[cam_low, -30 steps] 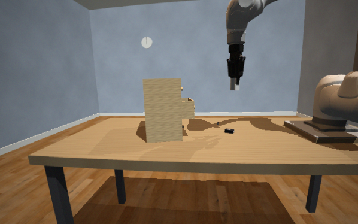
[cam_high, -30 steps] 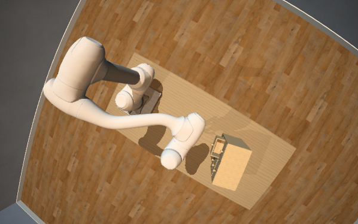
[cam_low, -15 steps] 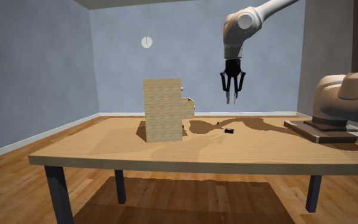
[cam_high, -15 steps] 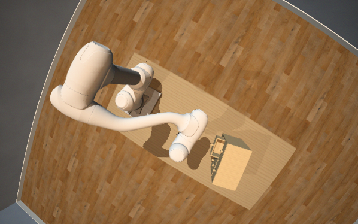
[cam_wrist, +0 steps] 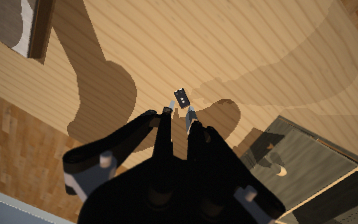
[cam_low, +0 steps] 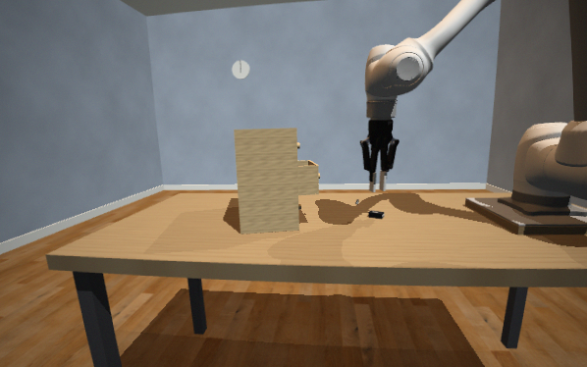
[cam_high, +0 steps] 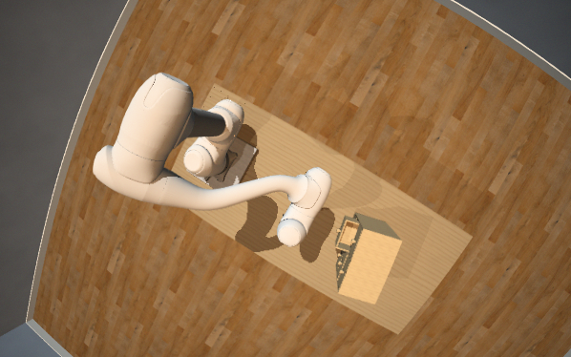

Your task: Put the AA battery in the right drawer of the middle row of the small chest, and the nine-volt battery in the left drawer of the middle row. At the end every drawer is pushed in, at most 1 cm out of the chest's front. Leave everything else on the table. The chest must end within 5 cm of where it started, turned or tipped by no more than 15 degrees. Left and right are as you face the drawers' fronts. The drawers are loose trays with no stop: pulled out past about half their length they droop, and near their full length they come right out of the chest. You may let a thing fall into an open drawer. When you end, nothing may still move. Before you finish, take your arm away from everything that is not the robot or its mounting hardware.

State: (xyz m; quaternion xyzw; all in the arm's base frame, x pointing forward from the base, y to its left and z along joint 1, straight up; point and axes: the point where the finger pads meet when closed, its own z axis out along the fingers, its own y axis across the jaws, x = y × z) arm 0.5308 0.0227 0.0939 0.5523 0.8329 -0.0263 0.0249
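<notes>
Now: the black nine-volt battery 10 mm behind my hand and 120 mm below it. Round my hand: black AA battery 50 mm ahead, 180 mm to the right, 120 mm below; orange AA battery 370 mm ahead, 40 mm to the right, 10 mm below.
</notes>
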